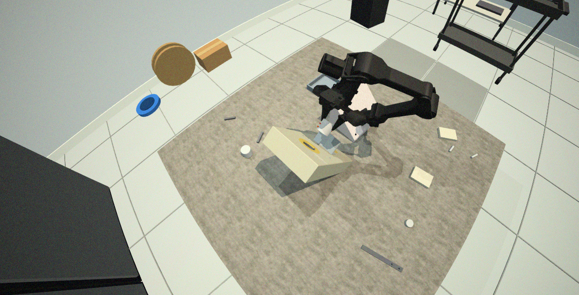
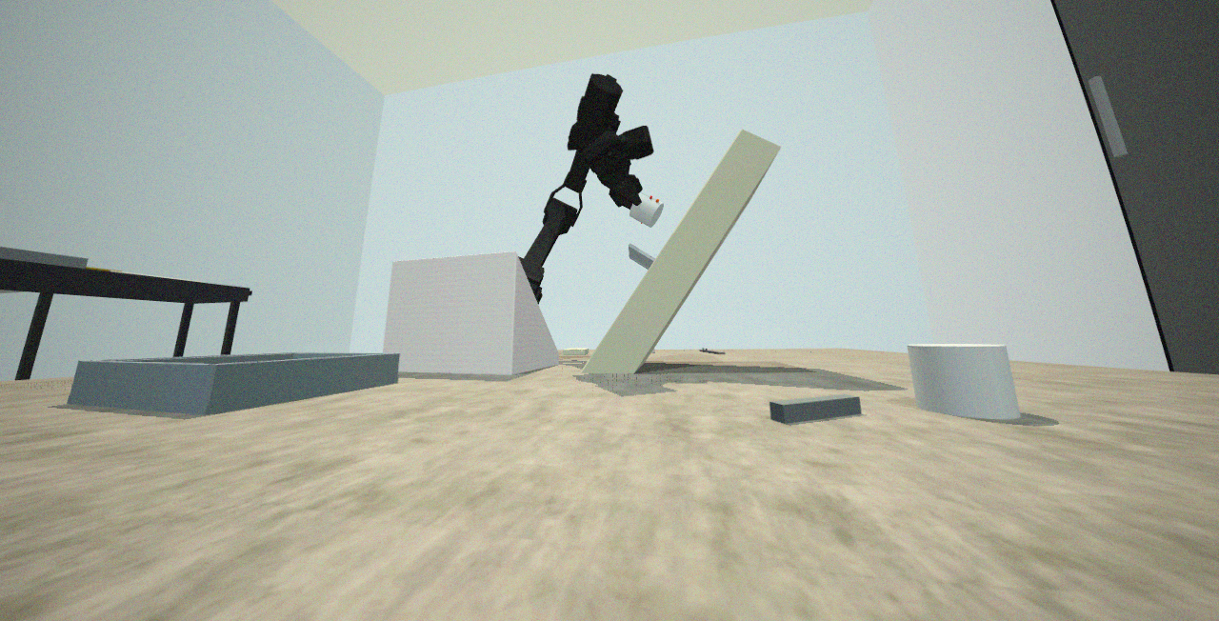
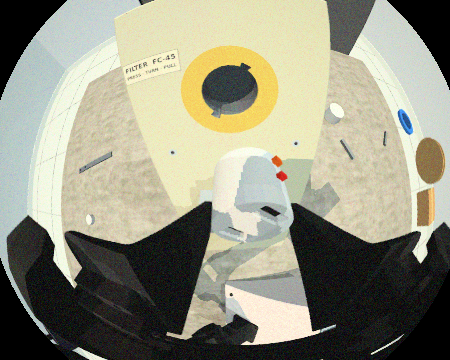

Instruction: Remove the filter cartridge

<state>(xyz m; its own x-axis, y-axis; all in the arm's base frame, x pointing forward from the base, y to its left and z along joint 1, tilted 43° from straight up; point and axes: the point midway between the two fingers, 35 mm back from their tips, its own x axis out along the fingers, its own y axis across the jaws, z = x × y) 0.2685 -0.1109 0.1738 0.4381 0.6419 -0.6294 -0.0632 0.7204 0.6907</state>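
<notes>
Now: the grey-blue tray 33 cm to the right of my gripper tip, 28 cm behind it and 25 cm below it. From my gripper tip the other things lie so: white round filter cartridge: right at my gripper tip; cream service panel: 9 cm below, 6 cm ahead, 2 cm to the left.
</notes>
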